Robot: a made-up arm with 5 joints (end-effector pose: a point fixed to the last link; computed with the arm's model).
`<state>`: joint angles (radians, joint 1 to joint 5).
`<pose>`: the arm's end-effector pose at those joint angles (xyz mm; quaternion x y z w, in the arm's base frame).
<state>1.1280 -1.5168 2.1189 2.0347 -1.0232</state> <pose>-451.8 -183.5 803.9 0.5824 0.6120 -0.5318 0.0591</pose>
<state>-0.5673 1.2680 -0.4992 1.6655 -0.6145</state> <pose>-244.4 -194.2 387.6 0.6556 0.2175 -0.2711 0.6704</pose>
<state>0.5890 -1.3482 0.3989 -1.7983 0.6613</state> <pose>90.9 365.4 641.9 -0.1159 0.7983 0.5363 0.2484</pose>
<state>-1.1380 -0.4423 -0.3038 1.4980 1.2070</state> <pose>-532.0 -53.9 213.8 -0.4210 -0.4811 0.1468 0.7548</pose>
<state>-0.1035 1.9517 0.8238 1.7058 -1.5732</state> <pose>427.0 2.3 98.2 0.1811 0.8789 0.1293 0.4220</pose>
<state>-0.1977 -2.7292 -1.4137 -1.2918 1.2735</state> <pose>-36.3 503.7 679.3 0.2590 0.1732 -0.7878 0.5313</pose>
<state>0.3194 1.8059 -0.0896 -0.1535 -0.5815</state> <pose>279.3 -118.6 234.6 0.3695 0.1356 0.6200 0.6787</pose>
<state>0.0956 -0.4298 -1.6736 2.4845 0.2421</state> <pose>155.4 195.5 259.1 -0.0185 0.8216 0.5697 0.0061</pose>
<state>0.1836 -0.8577 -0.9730 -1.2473 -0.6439</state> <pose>-20.2 210.9 747.1 -0.1741 0.5291 -0.6345 0.5359</pose>
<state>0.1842 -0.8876 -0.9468 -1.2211 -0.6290</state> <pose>-24.8 220.8 750.3 -0.1727 0.5240 -0.6389 0.5361</pose>
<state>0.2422 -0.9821 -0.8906 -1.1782 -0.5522</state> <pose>-22.6 223.5 764.0 -0.1555 0.5500 -0.6242 0.5327</pose>
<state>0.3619 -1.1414 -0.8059 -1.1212 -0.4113</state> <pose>-7.2 214.6 787.7 -0.1208 0.6078 -0.5855 0.5227</pose>
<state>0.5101 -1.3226 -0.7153 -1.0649 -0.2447</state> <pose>22.1 192.8 811.0 -0.0762 0.6773 -0.5299 0.5047</pose>
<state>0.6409 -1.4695 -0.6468 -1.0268 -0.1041</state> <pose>54.3 164.5 823.4 -0.0345 0.7349 -0.4747 0.4830</pose>
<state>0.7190 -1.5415 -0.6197 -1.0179 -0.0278</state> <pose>74.7 140.6 824.7 -0.0081 0.7682 -0.4380 0.4668</pose>
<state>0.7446 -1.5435 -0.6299 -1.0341 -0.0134</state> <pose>80.2 125.6 820.7 0.0015 0.7808 -0.4229 0.4599</pose>
